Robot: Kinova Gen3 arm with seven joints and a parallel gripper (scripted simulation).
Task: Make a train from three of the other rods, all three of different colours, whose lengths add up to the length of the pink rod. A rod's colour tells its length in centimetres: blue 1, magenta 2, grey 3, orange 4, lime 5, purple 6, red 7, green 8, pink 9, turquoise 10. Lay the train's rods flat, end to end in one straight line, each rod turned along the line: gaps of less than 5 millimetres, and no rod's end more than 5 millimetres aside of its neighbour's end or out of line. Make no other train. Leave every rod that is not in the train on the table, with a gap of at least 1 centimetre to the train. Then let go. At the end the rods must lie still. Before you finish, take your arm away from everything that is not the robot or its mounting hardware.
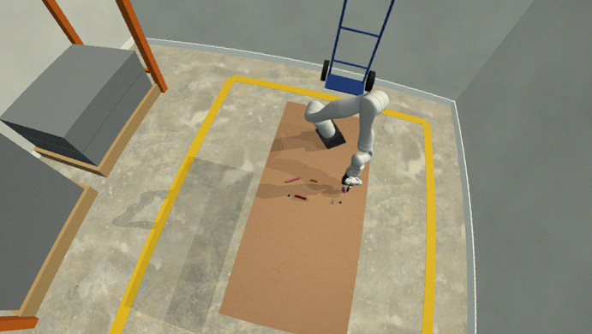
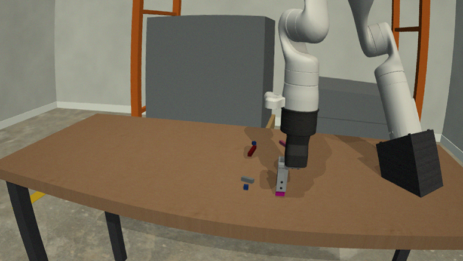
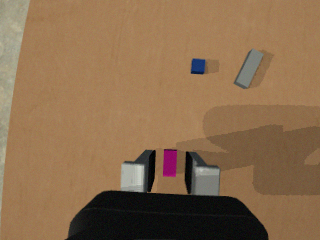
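The magenta rod lies 3 cm below my hand. From my hand the other things lie so: red rod 9 cm ahead, 26 cm to the right, 3 cm below; then grey rod 8 cm ahead, 6 cm to the right, 3 cm below; then orange rod 3 cm behind, 19 cm to the right, 3 cm below.
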